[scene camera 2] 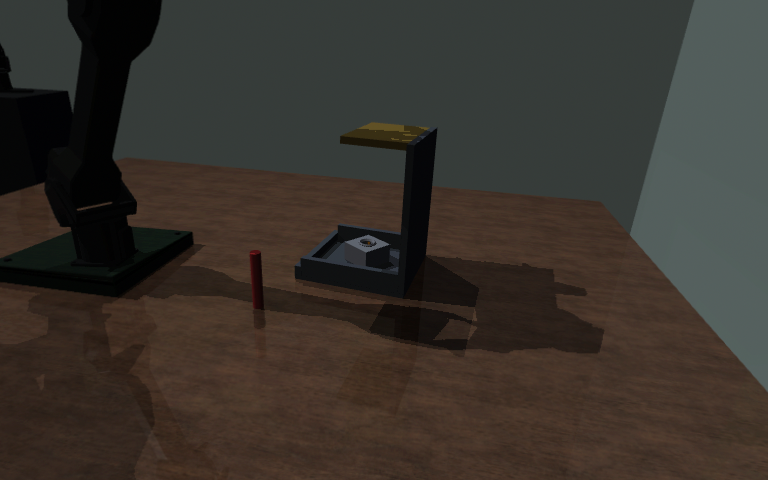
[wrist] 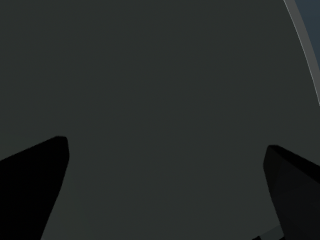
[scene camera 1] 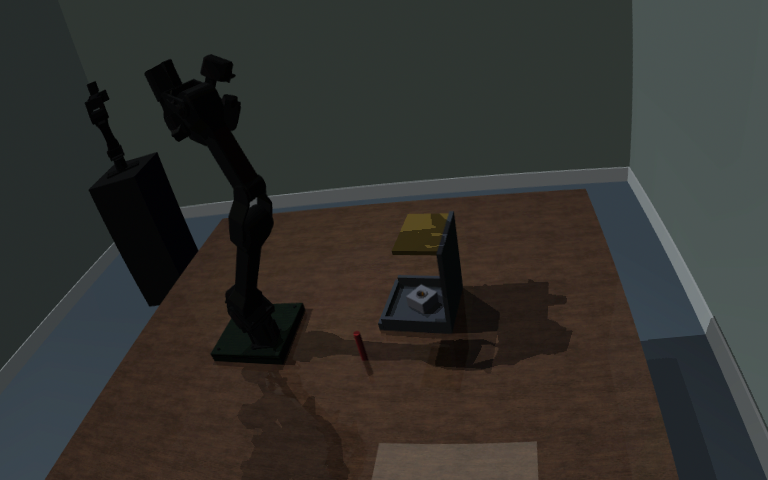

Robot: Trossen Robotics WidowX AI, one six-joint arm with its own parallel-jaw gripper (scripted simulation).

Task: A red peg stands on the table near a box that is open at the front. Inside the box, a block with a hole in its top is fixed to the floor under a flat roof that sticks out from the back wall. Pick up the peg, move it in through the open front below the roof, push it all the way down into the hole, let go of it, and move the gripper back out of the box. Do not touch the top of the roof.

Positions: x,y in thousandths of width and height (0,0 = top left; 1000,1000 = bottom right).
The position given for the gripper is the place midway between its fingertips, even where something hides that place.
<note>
The gripper (scene camera 1: 299,193) is open, with nothing in its grasp. Also in view: a yellow roof (scene camera 1: 549,489) and a back wall (scene camera 2: 548,322).
The gripper is seen too in the wrist view (wrist: 527,635). The back wall is seen too in scene camera 1 (scene camera 1: 588,591).
</note>
